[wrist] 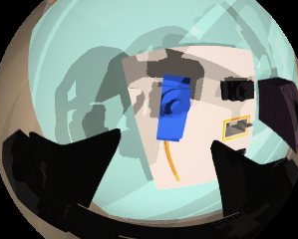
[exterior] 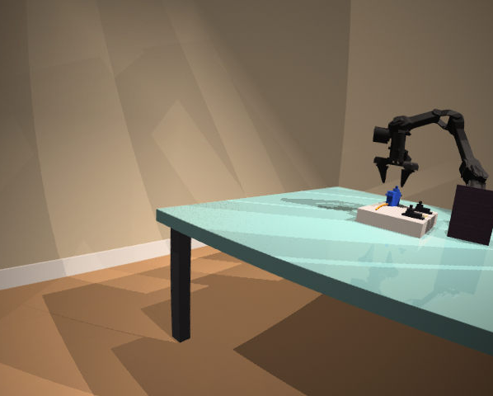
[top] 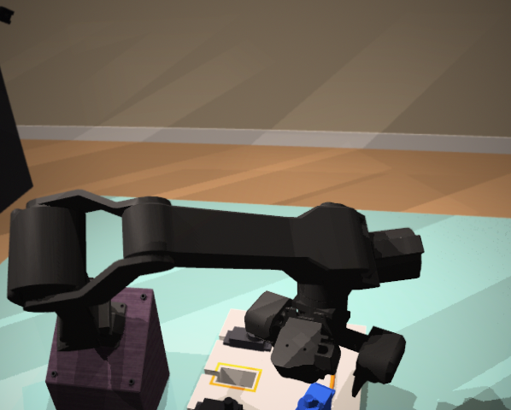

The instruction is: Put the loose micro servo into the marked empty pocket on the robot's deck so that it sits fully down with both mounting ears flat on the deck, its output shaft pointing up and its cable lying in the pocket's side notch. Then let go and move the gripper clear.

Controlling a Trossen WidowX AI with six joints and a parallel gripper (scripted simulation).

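Now: the deck 110 mm below my gripper tip, 60 mm to the left of it and 20 mm behind it.
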